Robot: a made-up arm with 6 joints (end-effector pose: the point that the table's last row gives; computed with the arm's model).
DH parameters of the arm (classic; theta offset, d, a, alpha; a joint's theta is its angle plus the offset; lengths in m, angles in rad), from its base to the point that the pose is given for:
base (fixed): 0 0.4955 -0.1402 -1.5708
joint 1: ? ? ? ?
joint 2: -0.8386 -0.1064 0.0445 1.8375
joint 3: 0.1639 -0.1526 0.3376 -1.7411
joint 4: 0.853 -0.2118 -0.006 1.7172
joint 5: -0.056 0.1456 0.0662 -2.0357
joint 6: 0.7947 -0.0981 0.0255 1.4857
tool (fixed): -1.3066 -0.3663 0 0
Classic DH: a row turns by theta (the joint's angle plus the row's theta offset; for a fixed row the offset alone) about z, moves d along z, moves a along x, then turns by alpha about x.
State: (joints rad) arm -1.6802 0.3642 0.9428 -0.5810 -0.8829 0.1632
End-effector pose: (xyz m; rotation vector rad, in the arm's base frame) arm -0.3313 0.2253 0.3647 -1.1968 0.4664 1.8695
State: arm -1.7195 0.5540 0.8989 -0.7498 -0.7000 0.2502
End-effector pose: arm -0.3646 0.1638 0.3134 -1.2499 0.5242 2.0981
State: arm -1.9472 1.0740 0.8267 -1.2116 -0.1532 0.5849
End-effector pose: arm -0.3178 -0.0349 0.1604 -1.4510 0.6783 2.5046
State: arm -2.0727 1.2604 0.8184 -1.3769 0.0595 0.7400
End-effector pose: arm -0.2463 -0.1012 0.1172 -1.5405 0.7192 2.5589
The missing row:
joint 1: -1.5071 0.1655 0.0031 -1.661
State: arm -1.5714 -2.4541 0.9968 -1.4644 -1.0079 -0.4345
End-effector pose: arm 0.3291 0.4209 0.5182 1.6983 1.0459 -0.9317
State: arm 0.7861 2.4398 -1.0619 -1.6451 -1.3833 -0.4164
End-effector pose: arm -0.6823 0.2090 0.4209 0.0653 0.6672 1.1767
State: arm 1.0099 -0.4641 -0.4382 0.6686 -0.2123 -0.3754
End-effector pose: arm -0.3059 0.3103 1.0194 -1.4942 -0.8963 -2.1576
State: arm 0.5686 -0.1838 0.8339 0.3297 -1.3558 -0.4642
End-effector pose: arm -0.1845 0.4448 0.5948 0.5130 1.7557 1.4750
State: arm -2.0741 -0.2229 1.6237 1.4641 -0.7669 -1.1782
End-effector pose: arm -0.3488 0.6445 0.7031 0.1969 -1.2612 1.4588
